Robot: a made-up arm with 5 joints.
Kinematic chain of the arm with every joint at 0, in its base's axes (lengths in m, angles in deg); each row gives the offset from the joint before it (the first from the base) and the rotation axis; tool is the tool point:
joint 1: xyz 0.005 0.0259 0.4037 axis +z
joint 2: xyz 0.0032 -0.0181 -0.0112 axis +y
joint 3: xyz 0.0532 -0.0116 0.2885 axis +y
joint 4: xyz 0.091 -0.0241 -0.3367 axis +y
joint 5: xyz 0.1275 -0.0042 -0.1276 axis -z
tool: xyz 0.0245 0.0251 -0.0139
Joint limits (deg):
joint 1: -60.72..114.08
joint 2: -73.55..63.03
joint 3: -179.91..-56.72
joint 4: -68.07..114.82
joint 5: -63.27..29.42
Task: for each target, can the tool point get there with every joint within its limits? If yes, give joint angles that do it. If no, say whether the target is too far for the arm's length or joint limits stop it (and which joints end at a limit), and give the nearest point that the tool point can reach.
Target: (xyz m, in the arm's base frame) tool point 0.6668 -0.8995 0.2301
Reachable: no: too far | nearest point 0.4861 -0.6468 0.3197 | short by 0.323 m
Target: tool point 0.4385 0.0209 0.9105
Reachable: yes | joints 2.70 -23.62 -76.79 30.90 -22.59
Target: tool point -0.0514 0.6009 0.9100
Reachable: yes | joints 98.58 3.80 -101.14 24.64 -7.22
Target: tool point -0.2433 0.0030 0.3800
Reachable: no: joint limits stop it (at a limit: joint 3, joint 4, joint 5) | nearest point -0.5671 -0.0269 0.3639 | short by 0.326 m
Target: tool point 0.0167 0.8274 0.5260
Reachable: yes | joints 92.04 47.69 -111.11 8.46 15.30
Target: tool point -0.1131 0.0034 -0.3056
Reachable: no: joint limits stop it (at a limit: joint 1, joint 2, joint 3) | nearest point -0.0474 0.2386 -0.0410 | short by 0.360 m
